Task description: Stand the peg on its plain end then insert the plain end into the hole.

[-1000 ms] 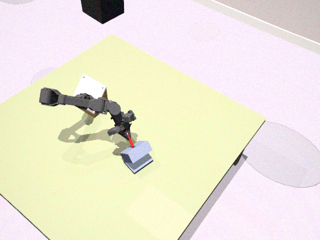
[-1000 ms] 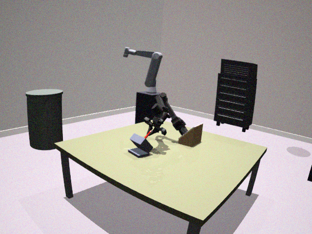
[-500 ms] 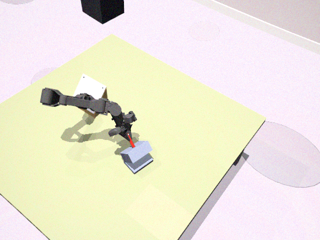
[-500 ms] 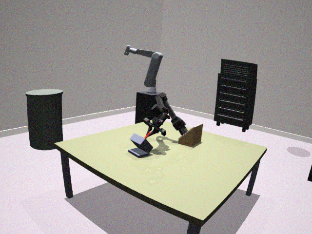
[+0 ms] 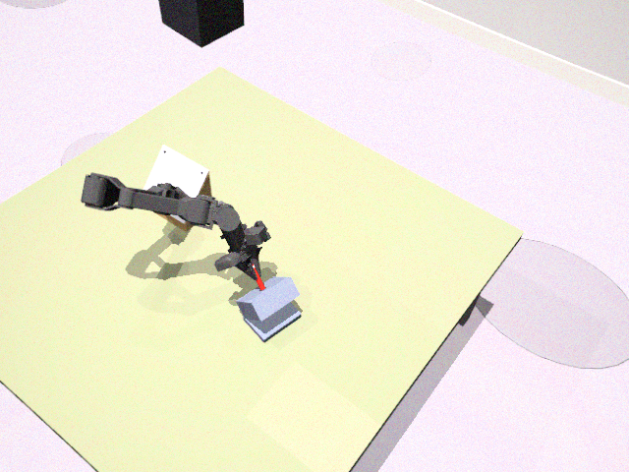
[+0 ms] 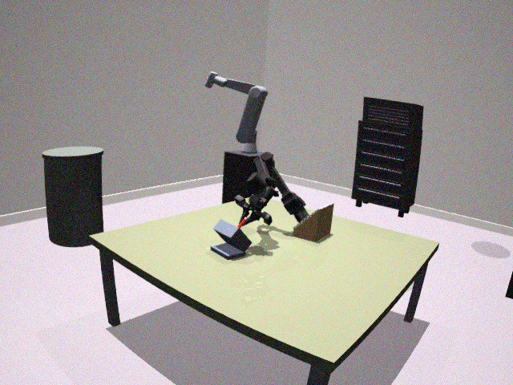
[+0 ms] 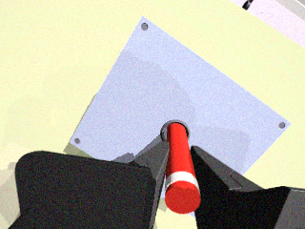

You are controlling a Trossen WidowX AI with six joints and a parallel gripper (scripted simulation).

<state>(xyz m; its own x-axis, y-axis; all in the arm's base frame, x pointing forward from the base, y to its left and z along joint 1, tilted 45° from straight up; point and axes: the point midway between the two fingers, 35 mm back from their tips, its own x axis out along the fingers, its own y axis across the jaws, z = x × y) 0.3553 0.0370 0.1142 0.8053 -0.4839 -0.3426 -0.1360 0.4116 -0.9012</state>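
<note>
My gripper tip is now 40 mm short of the blue-grey sloped panel, 40 mm above it and 10 mm to the left of it. From my gripper tip the other things lie so: red peg: 10 mm behind, 10 mm above.
</note>
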